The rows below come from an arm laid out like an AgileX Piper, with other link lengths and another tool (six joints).
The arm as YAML. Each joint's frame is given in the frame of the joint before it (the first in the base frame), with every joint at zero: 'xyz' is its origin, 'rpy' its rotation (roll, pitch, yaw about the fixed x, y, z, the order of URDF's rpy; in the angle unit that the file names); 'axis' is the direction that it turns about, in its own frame. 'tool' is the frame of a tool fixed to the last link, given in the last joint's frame.
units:
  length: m
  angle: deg
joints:
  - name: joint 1
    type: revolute
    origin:
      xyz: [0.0, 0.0, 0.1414]
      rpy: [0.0, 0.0, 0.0]
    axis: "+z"
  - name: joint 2
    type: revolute
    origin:
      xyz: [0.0, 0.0, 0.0]
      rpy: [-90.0, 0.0, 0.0]
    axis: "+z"
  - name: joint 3
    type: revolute
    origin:
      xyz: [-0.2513, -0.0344, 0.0]
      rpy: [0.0, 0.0, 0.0]
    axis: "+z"
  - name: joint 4
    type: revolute
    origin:
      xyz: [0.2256, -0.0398, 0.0]
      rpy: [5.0, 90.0, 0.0]
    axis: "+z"
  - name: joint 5
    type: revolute
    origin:
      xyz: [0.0, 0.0, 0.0]
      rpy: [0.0, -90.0, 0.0]
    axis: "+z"
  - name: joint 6
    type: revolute
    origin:
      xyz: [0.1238, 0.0, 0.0]
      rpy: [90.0, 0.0, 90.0]
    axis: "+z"
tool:
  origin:
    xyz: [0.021, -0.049, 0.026]
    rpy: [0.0, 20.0, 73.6]
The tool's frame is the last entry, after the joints.
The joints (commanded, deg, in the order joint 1, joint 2, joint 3, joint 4, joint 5, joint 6), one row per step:
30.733 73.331 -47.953 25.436 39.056 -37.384
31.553 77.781 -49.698 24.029 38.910 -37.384
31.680 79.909 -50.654 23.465 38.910 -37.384
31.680 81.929 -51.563 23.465 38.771 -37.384
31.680 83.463 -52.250 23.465 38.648 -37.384
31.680 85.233 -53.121 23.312 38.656 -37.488
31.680 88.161 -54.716 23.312 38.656 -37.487
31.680 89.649 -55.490 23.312 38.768 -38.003
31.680 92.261 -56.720 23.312 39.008 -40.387
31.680 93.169 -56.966 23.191 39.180 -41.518
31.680 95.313 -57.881 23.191 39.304 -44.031
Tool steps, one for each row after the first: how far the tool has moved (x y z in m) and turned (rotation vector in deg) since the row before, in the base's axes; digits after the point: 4 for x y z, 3 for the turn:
0.0084 0.0066 -0.0114 -2.468 1.514 1.284
0.0046 0.0024 -0.0053 -1.054 0.727 0.353
0.0043 0.0025 -0.0052 -0.536 0.825 -0.050
0.0033 0.0019 -0.0041 -0.404 0.614 -0.044
0.0038 0.0021 -0.0046 -0.617 0.654 0.161
0.0064 0.0039 -0.0075 -0.700 1.135 -0.001
0.0032 0.0020 -0.0041 -0.522 0.487 0.493
0.0060 0.0038 -0.0076 -1.278 0.398 2.198
0.0015 0.0008 -0.0036 -0.697 0.203 1.133
0.0049 0.0032 -0.0069 -1.106 0.160 2.309

